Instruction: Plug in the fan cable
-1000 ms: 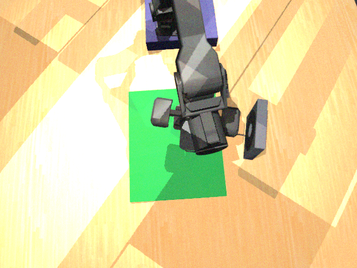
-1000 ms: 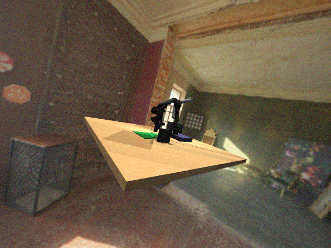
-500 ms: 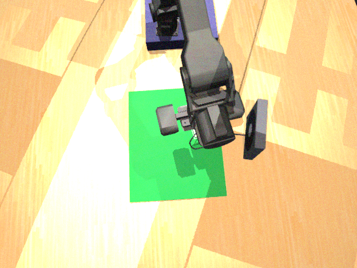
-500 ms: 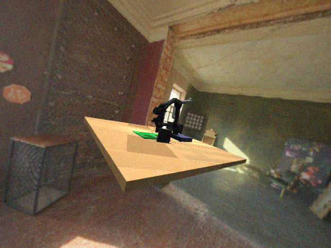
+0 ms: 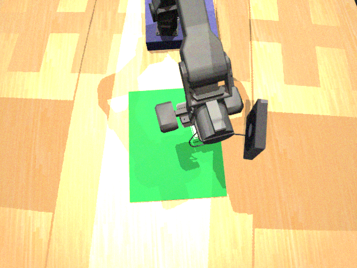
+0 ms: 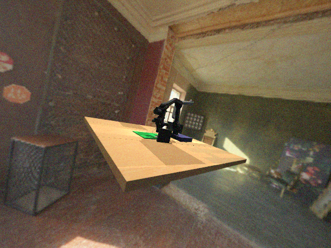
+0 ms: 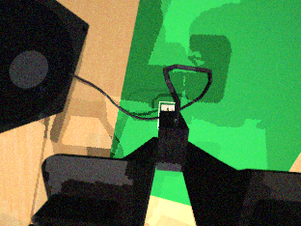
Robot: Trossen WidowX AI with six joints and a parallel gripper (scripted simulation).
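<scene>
Now: gripper tip 70 mm above the white four-pin header and 10 mm short of it. Round my gripper tip: black fan 130 mm to the left, 10 mm below, 10 mm ahead; then green board 80 mm below, 50 mm to the right, 30 mm ahead; then dark plug 10 mm ahead, 10 mm above.
</scene>
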